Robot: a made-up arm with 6 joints. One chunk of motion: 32 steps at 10 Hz.
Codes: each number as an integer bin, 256 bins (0 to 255) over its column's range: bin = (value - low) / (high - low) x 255, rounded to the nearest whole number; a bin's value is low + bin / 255 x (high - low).
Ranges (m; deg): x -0.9..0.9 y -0.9..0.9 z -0.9..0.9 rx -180..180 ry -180..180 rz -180..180
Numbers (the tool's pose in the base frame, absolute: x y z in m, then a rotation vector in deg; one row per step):
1: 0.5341 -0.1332 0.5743 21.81 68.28 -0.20
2: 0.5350 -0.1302 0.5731 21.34 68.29 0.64
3: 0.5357 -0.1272 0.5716 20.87 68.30 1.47
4: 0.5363 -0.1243 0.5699 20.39 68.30 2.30
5: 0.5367 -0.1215 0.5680 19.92 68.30 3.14
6: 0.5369 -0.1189 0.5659 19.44 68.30 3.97
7: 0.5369 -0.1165 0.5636 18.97 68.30 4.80
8: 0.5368 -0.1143 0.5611 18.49 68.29 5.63
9: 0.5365 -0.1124 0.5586 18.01 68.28 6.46
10: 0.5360 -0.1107 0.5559 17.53 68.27 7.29
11: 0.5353 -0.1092 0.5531 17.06 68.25 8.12
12: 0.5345 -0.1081 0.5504 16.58 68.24 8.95
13: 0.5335 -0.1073 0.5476 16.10 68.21 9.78
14: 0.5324 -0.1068 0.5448 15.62 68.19 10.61
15: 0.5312 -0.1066 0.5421 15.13 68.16 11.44
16: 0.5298 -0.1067 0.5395 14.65 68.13 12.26
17: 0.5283 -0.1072 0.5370 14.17 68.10 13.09
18: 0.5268 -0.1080 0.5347 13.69 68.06 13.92
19: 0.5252 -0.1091 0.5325 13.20 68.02 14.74
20: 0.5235 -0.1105 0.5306 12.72 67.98 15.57
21: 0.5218 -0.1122 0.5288 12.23 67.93 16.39
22: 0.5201 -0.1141 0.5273 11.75 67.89 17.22
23: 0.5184 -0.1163 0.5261 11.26 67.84 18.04
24: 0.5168 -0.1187 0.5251 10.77 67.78 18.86
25: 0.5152 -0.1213 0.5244 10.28 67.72 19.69
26: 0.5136 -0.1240 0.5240 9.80 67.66 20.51
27: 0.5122 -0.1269 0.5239 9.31 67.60 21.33
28: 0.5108 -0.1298 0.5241 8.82 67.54 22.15
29: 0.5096 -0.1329 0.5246 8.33 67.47 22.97
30: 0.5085 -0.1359 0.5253 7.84 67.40 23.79
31: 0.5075 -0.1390 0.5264 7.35 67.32 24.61
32: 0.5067 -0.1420 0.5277 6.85 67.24 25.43
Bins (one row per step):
1: 203 109 209 143 176 127
2: 203 109 209 143 176 128
3: 203 109 208 142 176 129
4: 203 110 208 142 176 129
5: 204 110 208 142 176 130
6: 204 111 208 141 176 130
7: 204 111 207 141 176 131
8: 204 111 207 141 176 131
9: 204 112 207 140 176 132
10: 203 112 206 140 176 133
11: 203 112 206 140 176 133
12: 203 112 205 139 176 134
13: 203 112 205 139 176 134
14: 203 112 205 139 176 135
15: 203 112 204 138 176 136
16: 203 112 204 138 176 136
17: 202 112 204 138 176 137
18: 202 112 203 137 176 137
19: 202 112 203 137 176 138
20: 202 112 203 137 176 139
21: 201 112 202 136 176 139
22: 201 111 202 136 176 140
23: 201 111 202 135 176 140
24: 201 111 202 135 176 141
25: 200 110 202 135 175 141
26: 200 110 202 134 175 142
27: 200 110 202 134 175 143
28: 200 109 202 134 175 143
29: 200 109 202 133 175 144
30: 200 108 202 133 175 144
31: 199 108 202 133 175 145
32: 199 107 202 132 175 146

